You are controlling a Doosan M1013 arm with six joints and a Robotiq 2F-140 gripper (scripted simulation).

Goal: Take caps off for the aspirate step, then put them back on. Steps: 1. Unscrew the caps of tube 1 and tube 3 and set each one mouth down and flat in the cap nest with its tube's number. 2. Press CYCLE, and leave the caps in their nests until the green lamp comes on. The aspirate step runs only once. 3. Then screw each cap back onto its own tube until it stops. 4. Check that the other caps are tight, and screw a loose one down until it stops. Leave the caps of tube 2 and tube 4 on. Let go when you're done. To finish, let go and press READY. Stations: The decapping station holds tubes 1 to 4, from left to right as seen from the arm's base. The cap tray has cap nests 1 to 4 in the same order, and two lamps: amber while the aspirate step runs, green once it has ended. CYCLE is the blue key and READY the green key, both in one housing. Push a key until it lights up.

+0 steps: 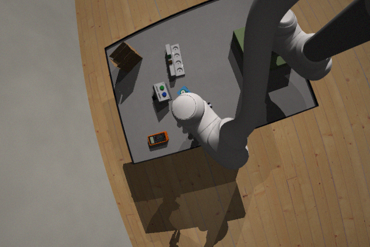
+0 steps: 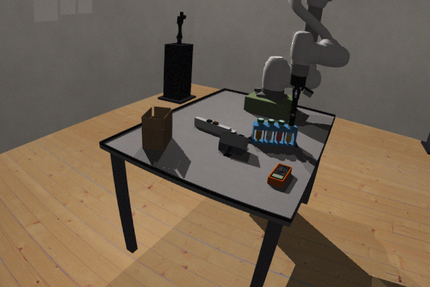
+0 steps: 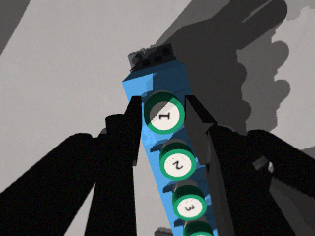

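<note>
The cap 1 is 3 cm below my hand. The rest, counted from my hand: cap 2: 2 cm ahead, 5 cm to the right, 3 cm below; key housing: 20 cm ahead, 22 cm to the right, 9 cm below; blue key: 18 cm ahead, 19 cm to the right, 8 cm below.
</note>
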